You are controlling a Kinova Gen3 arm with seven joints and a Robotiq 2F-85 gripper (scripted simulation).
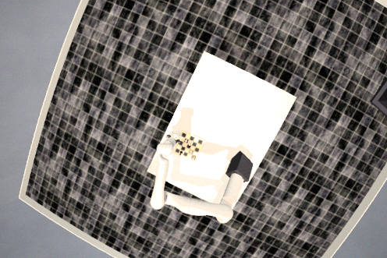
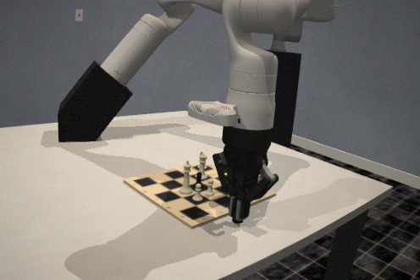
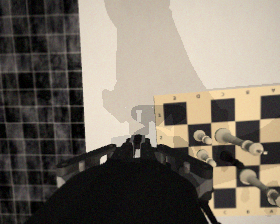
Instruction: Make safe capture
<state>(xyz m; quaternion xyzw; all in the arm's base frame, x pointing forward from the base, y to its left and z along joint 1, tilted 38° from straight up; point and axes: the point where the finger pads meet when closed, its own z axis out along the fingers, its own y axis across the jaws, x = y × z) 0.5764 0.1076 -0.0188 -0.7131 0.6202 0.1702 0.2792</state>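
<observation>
Right now the tall white piece is 13 cm behind my hand, 3 cm to the right of it and 1 cm above it. Round my hand: tall black piece (12 cm behind, 9 cm to the left, 1 cm above); board (14 cm behind, 3 cm below).
</observation>
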